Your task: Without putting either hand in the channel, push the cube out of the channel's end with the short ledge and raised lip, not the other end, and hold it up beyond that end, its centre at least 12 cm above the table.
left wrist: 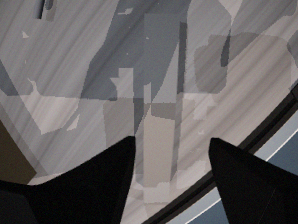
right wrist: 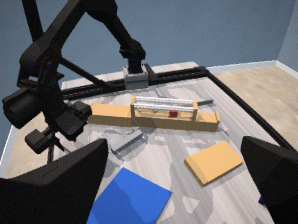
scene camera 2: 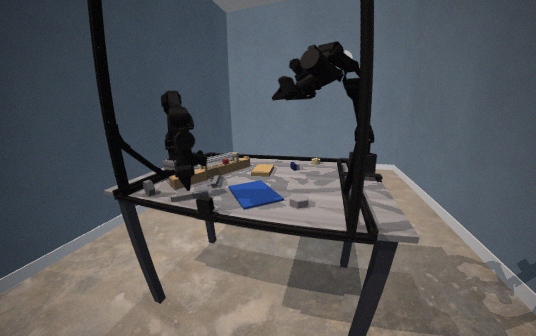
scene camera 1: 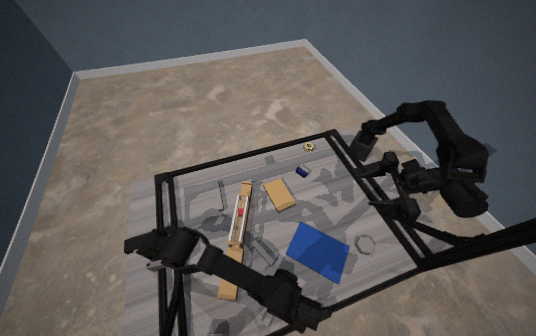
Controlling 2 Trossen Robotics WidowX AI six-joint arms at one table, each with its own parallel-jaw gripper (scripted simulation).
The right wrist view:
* my left gripper: 68,145
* my right gripper: 176,145
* tan plate: 212,163
